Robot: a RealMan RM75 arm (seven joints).
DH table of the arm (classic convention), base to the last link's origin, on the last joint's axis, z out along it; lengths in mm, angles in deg. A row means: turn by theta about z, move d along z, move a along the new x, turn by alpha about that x. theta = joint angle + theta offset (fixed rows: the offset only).
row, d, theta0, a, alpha
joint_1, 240.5, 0, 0, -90
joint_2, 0, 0, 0, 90
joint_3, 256, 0, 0, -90
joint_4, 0, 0, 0, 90
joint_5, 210, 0, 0, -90
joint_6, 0, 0, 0, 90
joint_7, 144, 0, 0, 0
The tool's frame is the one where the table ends.
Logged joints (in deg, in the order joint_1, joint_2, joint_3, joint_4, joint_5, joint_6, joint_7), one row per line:
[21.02, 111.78, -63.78, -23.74, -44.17, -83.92, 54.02]
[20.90, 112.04, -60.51, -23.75, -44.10, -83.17, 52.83]
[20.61, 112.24, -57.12, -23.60, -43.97, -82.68, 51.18]
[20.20, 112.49, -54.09, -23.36, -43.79, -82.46, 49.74]
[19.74, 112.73, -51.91, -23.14, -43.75, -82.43, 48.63]
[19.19, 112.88, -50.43, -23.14, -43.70, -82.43, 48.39]
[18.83, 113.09, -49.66, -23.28, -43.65, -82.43, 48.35]
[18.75, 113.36, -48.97, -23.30, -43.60, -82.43, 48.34]
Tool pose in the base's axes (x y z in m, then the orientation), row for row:
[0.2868, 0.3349, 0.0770, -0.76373, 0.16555, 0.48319, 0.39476]
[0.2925, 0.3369, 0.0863, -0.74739, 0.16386, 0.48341, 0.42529]
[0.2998, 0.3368, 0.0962, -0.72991, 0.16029, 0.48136, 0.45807]
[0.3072, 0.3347, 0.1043, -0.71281, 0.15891, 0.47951, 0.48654]
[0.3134, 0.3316, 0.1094, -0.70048, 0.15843, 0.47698, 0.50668]
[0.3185, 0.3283, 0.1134, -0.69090, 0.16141, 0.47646, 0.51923]
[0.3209, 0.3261, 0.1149, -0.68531, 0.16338, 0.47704, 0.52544]
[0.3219, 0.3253, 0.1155, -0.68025, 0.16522, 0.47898, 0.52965]
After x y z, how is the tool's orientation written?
As a quaternion, x y z w.
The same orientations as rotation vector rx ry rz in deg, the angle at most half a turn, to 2 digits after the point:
[-110.97, 24.05, 70.21]
[-107.07, 23.48, 69.26]
[-103.03, 22.63, 67.95]
[-99.35, 22.15, 66.84]
[-96.78, 21.89, 65.90]
[-94.94, 22.18, 65.47]
[-93.92, 22.39, 65.38]
[-93.06, 22.60, 65.52]

